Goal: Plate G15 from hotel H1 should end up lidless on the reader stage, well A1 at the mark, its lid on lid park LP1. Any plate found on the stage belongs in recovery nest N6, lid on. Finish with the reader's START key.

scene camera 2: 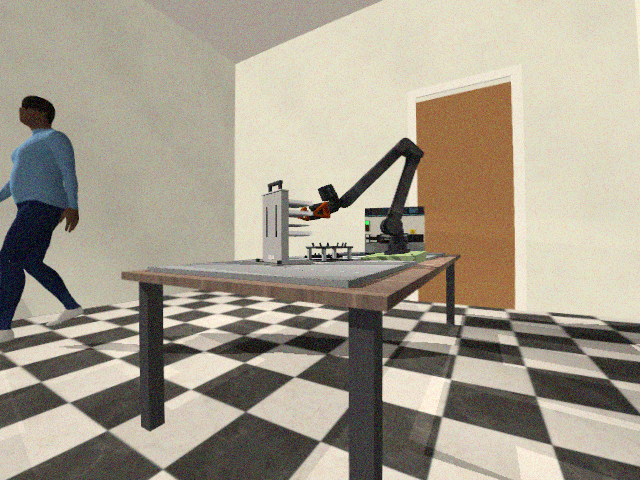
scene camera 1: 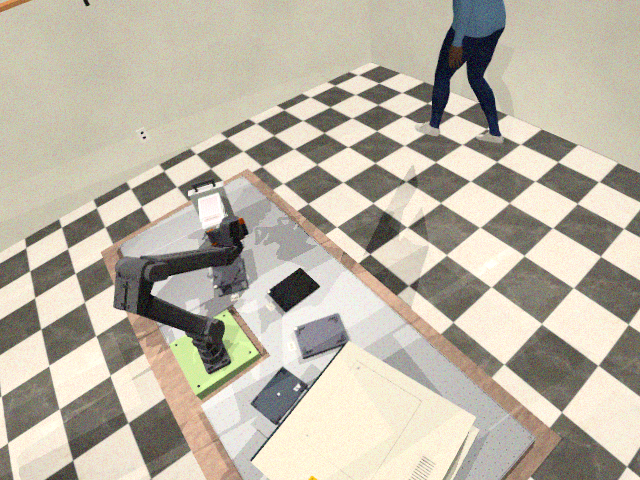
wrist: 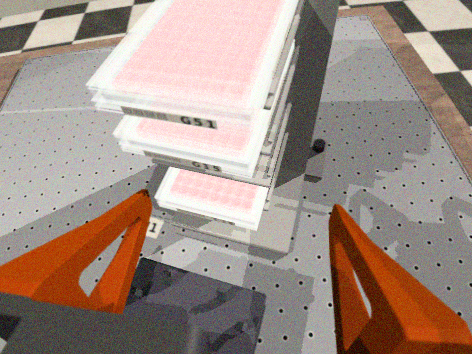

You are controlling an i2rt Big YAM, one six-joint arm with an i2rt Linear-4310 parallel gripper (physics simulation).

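Frame: origin at the arm's base, x right, y ahead, z up, level; centimetres.
Seen in the pictures: gripper, fingertip midpoint: (wrist: pixel 238 205); arm's base, link origin: (scene camera 2: pixel 397 253) (scene camera 1: pixel 214 355).
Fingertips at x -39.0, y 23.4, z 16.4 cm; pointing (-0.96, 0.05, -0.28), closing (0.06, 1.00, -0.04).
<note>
Pixels of each thing's top centre, then the offset from my fingertips to it. "pt": a spot on its surface instead.
- Plate G51, top centre: (wrist: pixel 208 19) (scene camera 1: pixel 209 205) dx -9.2, dy -1.8, dz +4.7 cm
- Plate G15, top centre: (wrist: pixel 214 74) (scene camera 1: pixel 211 212) dx -9.3, dy -2.0, dz +0.9 cm
- plate, top centre: (wrist: pixel 227 146) dx -9.2, dy -1.9, dz -6.8 cm
- reader, top centre: (scene camera 1: pixel 363 441) (scene camera 2: pixel 394 210) dx +94.2, dy +1.8, dz +10.6 cm
- raised dark nest, top centre: (scene camera 1: pixel 225 265) (scene camera 2: pixel 329 242) dx +8.4, dy -6.2, dz -11.2 cm
- black pad, surface spot: (scene camera 1: pixel 293 290) pt dx +29.1, dy +11.7, dz -17.8 cm
- grey pad, surface spot: (scene camera 1: pixel 321 335) pt dx +51.4, dy +11.3, dz -17.6 cm
- dark blue pad, top centre: (scene camera 1: pixel 287 400) dx +69.7, dy -8.4, dz -7.9 cm
Hotel H1 (scene camera 1: pixel 224 202) (scene camera 2: pixel 275 227) (wrist: pixel 312 65) stands at the table's far end in scene camera 1. Plate G51 (wrist: pixel 200 60) sits on top. Plate G15 (wrist: pixel 192 139) is directly below it, its label facing the wrist camera. Another plate (wrist: pixel 215 191) sits lower; its label is not readable. My gripper (scene camera 1: pixel 224 228) (scene camera 2: pixel 305 212) (wrist: pixel 238 205) is open and empty, in front of the hotel, its orange fingertips wide apart on either side of the lower plates in the wrist view. The reader (scene camera 1: pixel 372 408) (scene camera 2: pixel 393 217) is a large cream box; its stage is not clearly visible.
A raised dark nest (scene camera 1: pixel 231 279) (scene camera 2: pixel 329 249) stands near the hotel, partly under the arm. A black pad (scene camera 1: pixel 293 290), a grey pad (scene camera 1: pixel 321 335) and a dark blue pad (scene camera 1: pixel 279 395) lie between the green arm base (scene camera 1: pixel 237 343) and the reader. A person (scene camera 1: pixel 478 51) (scene camera 2: pixel 43 165) stands beyond the table.
</note>
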